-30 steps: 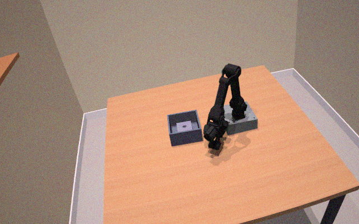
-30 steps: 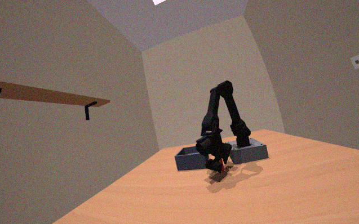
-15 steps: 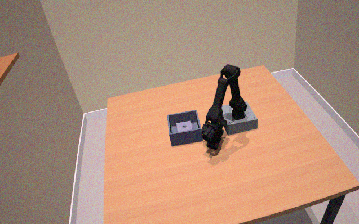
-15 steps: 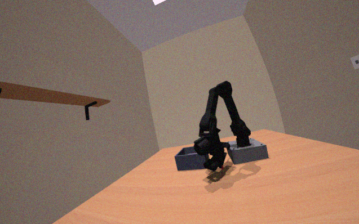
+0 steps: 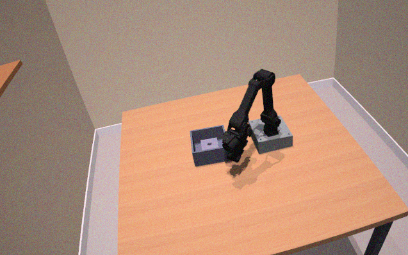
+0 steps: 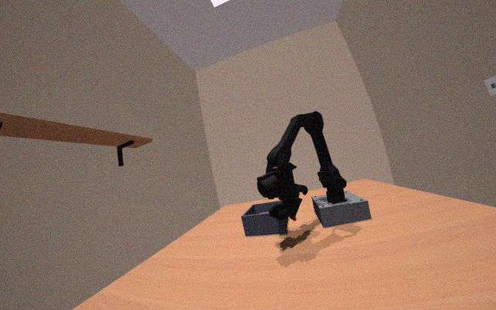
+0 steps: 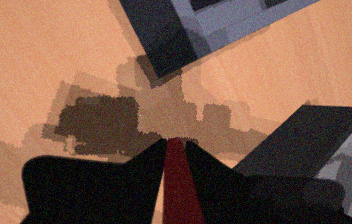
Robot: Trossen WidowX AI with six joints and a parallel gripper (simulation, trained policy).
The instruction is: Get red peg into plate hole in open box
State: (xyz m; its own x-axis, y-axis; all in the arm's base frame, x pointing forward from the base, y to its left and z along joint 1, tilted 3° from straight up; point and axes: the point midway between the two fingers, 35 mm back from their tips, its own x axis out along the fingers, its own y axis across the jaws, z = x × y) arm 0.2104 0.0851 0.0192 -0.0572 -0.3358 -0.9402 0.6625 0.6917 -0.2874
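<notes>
Now: the grey plate 150 mm to the right of my gripper tip, 120 mm ahead of it and 30 mm below it. From my gripper tip the other things lie so: red peg 30 mm above, 10 mm to the left; blue-grey box 150 mm to the right, 120 mm ahead, 50 mm below.
</notes>
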